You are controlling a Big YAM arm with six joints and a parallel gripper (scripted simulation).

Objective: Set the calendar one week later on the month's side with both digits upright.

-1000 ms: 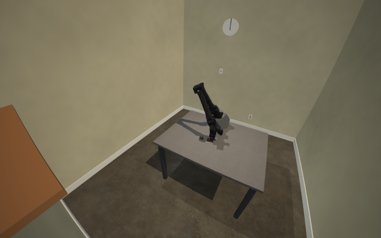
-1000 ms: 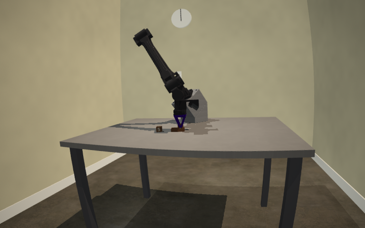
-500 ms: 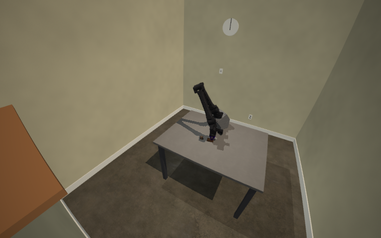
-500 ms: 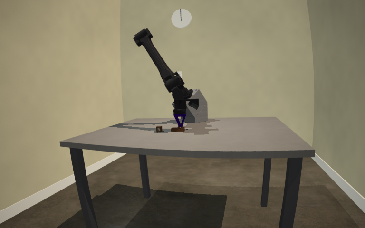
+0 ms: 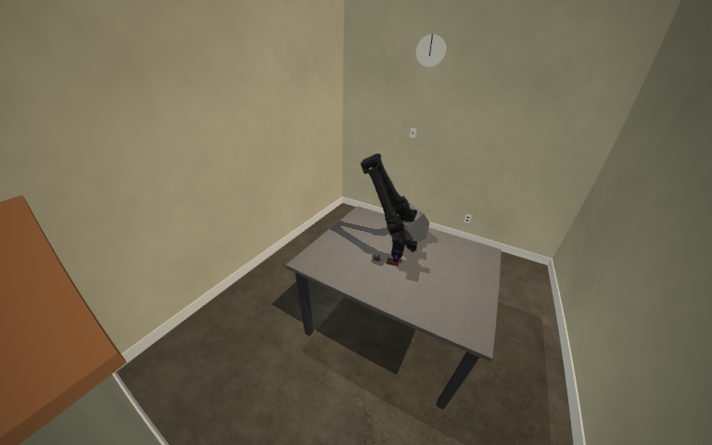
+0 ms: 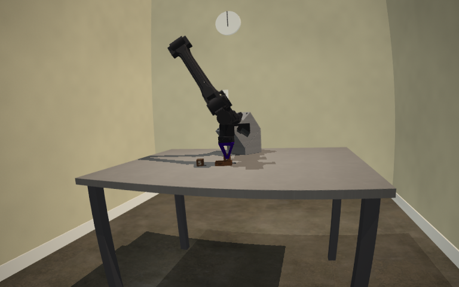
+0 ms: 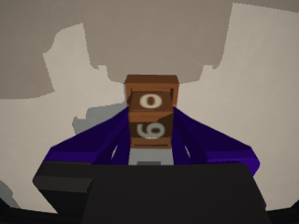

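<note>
Right now the brown tray is 30 mm below my hand and 20 mm to the right of it.
</note>
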